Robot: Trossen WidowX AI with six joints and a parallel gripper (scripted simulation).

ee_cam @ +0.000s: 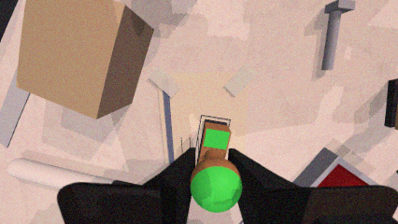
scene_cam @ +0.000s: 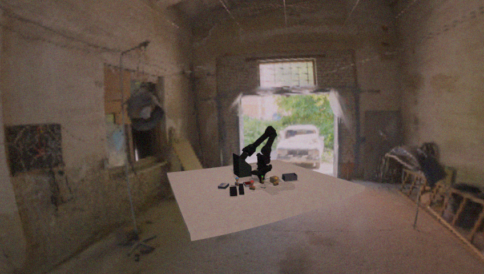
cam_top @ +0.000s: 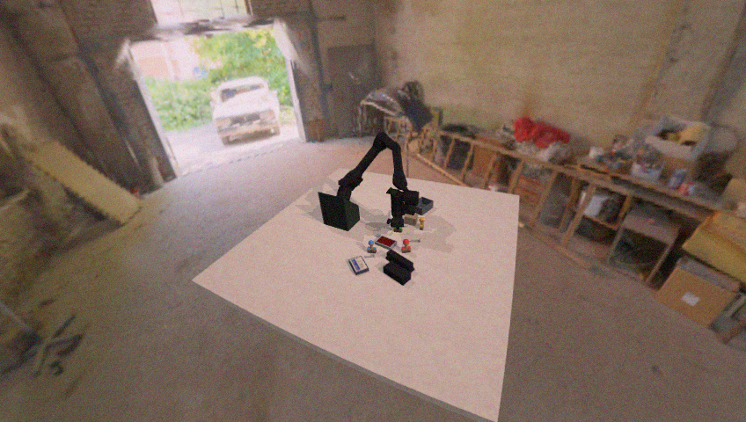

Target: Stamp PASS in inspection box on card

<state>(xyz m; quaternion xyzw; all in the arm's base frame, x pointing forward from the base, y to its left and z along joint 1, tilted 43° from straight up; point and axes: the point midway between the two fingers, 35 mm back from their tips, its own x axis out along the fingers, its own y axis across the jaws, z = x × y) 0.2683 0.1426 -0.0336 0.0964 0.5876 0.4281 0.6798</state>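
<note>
Right now my gripper tip is 10 mm to the right of the card and 20 mm above it. From my gripper tip the other things lie so: green-knobbed stamp right at my gripper tip; then white marker 90 mm behind, 70 mm to the left, 10 mm below; then cardboard box 20 mm ahead, 100 mm to the left.
</note>
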